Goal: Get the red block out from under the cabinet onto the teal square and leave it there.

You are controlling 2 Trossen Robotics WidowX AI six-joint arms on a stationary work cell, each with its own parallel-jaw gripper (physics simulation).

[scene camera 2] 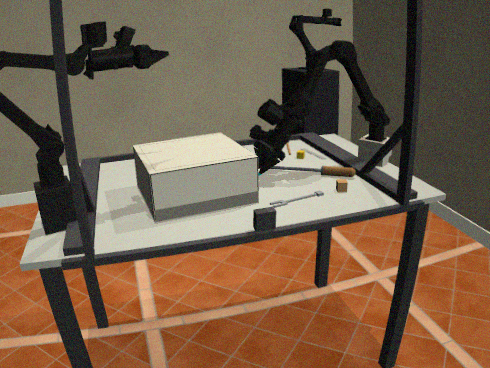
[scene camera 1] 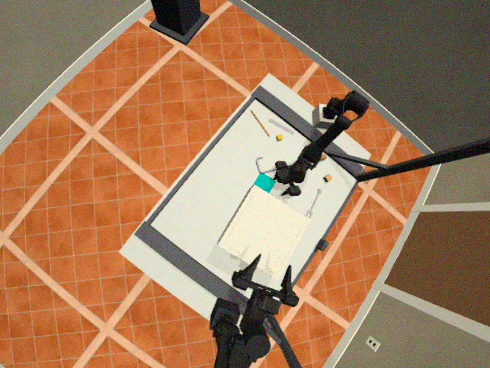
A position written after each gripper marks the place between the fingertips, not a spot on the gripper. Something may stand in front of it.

Observation:
In view: the left gripper (scene camera 1: pixel 275 259) and the right gripper (scene camera 2: pixel 256 172).
The left gripper also shows in scene camera 2 (scene camera 2: pixel 162 53).

